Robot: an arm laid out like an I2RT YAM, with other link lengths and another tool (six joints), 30 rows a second.
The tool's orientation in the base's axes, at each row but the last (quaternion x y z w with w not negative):
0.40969 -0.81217 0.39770 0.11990
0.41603 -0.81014 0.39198 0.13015
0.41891 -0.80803 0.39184 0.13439
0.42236 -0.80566 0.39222 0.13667
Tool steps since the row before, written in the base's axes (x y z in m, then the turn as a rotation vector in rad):
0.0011 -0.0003 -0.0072 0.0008 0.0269 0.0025
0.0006 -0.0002 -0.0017 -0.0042 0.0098 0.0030
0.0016 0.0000 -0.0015 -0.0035 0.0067 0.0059
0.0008 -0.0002 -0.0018 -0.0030 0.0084 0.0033
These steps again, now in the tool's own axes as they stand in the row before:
-0.0043 0.0030 0.0051 -0.0145 0.0074 -0.0216
-0.0012 0.0004 0.0013 -0.0014 0.0051 -0.0097
-0.0018 -0.0005 0.0012 0.0015 0.0020 -0.0093
-0.0014 0.0002 0.0014 -0.0012 0.0035 -0.0088

